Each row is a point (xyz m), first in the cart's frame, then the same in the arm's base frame.
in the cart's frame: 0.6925 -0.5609 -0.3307
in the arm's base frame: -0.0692 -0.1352 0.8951
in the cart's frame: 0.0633 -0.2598 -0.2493
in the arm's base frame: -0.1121 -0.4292 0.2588
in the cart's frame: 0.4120 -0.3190 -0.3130
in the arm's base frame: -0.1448 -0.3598 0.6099
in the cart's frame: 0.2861 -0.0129 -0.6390
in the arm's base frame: -0.5616 -0.5231 0.4858
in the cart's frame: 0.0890 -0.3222 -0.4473
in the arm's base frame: -0.2734 -0.2998 0.2902
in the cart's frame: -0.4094 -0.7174 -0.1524
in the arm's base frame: 0.1379 -0.0263 -0.2074
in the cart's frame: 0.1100 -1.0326 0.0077
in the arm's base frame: 0.4093 0.1958 0.3139
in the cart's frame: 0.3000 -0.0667 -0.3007
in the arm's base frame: -0.2268 -0.5964 0.4930
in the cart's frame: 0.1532 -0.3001 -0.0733
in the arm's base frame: 0.0678 -0.4580 0.3454
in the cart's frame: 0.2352 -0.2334 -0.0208
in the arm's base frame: 0.0936 -0.5413 0.4250
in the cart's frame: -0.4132 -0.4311 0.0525
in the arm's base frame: 0.2245 -0.3673 -0.2212
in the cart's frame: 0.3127 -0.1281 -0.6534
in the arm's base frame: -0.5327 -0.4113 0.5149
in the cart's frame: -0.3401 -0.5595 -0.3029
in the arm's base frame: -0.0587 -0.1204 -0.1377
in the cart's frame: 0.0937 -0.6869 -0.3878
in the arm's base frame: -0.0851 0.0181 0.3002
